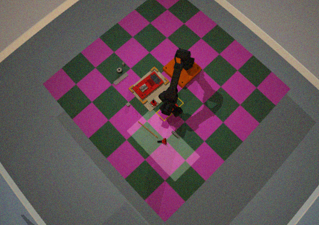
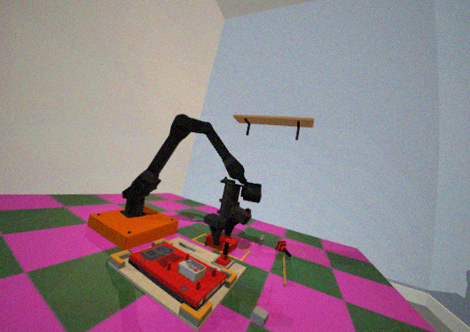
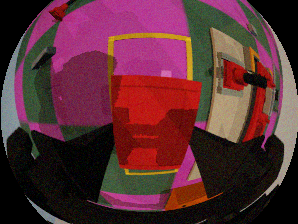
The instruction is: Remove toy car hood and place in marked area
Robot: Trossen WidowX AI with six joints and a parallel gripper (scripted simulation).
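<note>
The red hood lies right at my gripper tip. From my gripper tip the other things lie so: wooden stick: 21 cm ahead, 4 cm to the left, 1 cm below; then grey bar: 16 cm ahead, 38 cm to the right, 1 cm below.
</note>
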